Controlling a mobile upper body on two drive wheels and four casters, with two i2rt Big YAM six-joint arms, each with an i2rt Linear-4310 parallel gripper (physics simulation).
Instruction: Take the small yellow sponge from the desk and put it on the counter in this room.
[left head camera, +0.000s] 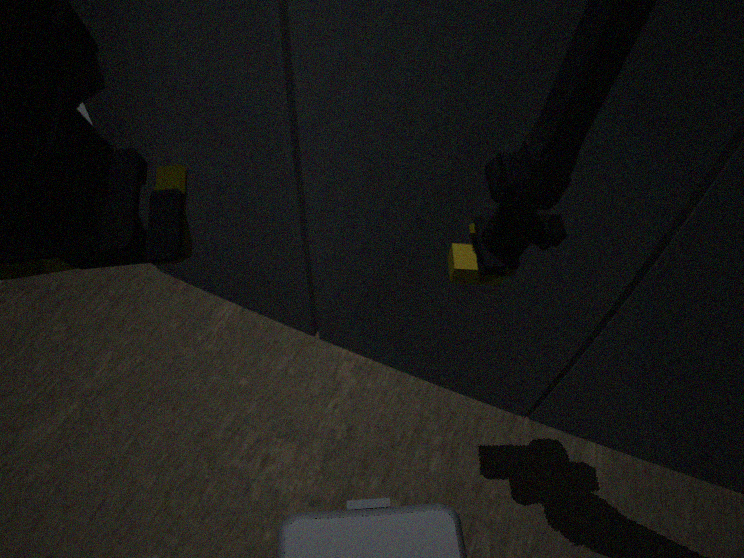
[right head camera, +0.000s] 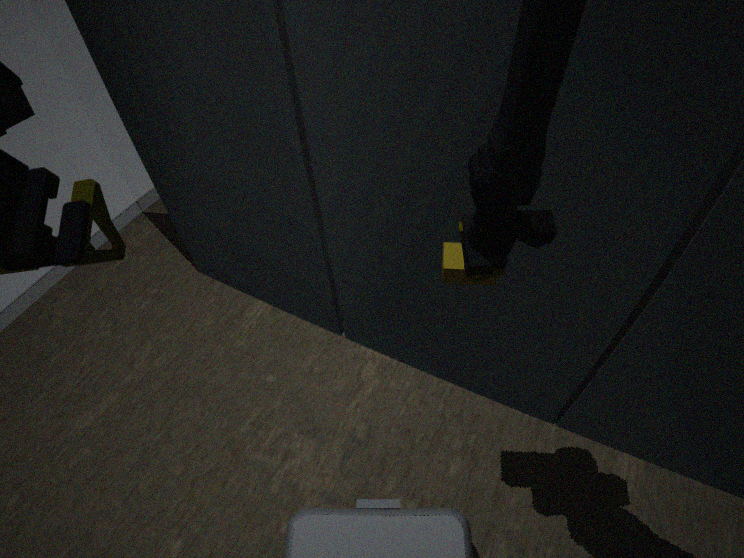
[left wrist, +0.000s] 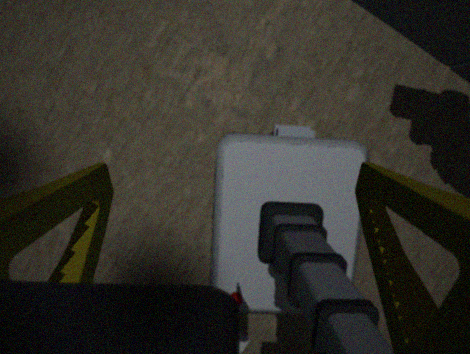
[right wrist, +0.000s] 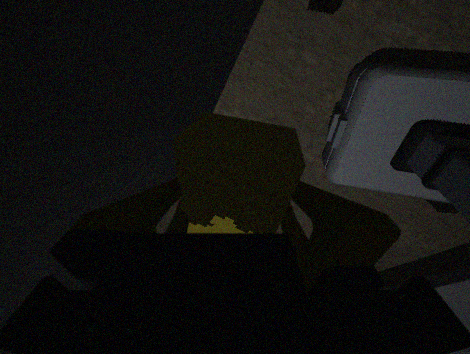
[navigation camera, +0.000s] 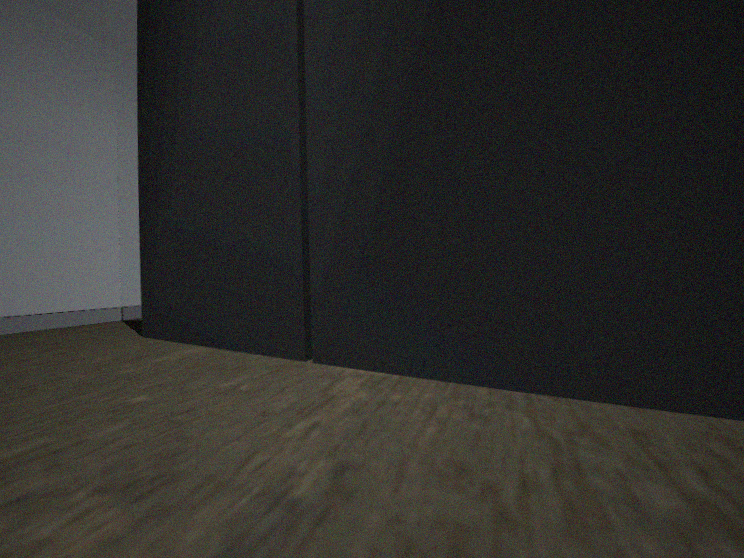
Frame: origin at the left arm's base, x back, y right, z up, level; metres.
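Where they show: left gripper, fingertip midpoint: (left head camera: 133, 254) (right head camera: 79, 257) (left wrist: 234, 176); right gripper, fingertip midpoint: (left head camera: 479, 267) (right head camera: 473, 266) (right wrist: 234, 177).
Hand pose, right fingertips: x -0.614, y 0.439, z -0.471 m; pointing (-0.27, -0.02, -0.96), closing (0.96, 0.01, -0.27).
Note:
After its pixels a point has its place.
The small yellow sponge (left head camera: 463, 257) @[x -0.609, y 0.399, z -0.439 m] (right head camera: 453, 255) @[x -0.613, y 0.398, z -0.439 m] (right wrist: 240, 165) @[x -0.602, y 0.473, z -0.439 m] is held off the floor in my right gripper (left head camera: 482, 254) @[x -0.614, y 0.439, z -0.471 m] (right head camera: 474, 252) @[x -0.614, y 0.439, z -0.471 m] (right wrist: 234, 177) @[x -0.614, y 0.439, z -0.471 m], which is shut on it; a finger stands on each side of the sponge in the right wrist view. My left gripper (left head camera: 114, 255) @[x -0.333, y -0.002, z -0.140 m] (right head camera: 60, 258) @[x -0.333, y -0.002, z -0.140 m] (left wrist: 234, 176) @[x -0.333, y -0.002, z -0.140 m] is open and empty, its yellow fingers wide apart. No counter top or desk top shows. I cannot tell whether the tall dark panelled front (left head camera: 384, 180) @[x -0.960, y 0.287, z -0.508 m] (right head camera: 396, 150) @[x -0.951, y 0.304, z -0.418 m] (navigation camera: 480, 210) @[x -0.871, y 0.456, z -1.048 m] belongs to the counter.
The dark front meets the brown floor (left head camera: 210, 390) @[x -0.838, y -0.380, z -1.410 m] (right head camera: 240, 390) @[x -0.818, y -0.368, z -1.410 m] (navigation camera: 360, 468) @[x -0.658, y 0.205, z -1.410 m] on a slant, nearer at the right. A pale wall (right head camera: 66, 102) @[x -2.028, y -1.431, z -0.584 m] (navigation camera: 66, 168) @[x -1.885, y -1.505, z -0.488 m] stands beyond its left end. My grey base (left head camera: 369, 534) @[x -0.249, y 0.220, z -1.150 m] (right head camera: 378, 534) @[x -0.249, y 0.229, z -1.150 m] (left wrist: 245, 185) @[x -0.155, y 0.065, z -1.150 m] is below. An arm shadow (left head camera: 540, 474) @[x -0.420, y 0.881, z -1.410 m] (right head camera: 564, 480) @[x -0.435, y 0.880, z -1.410 m] lies on the floor.

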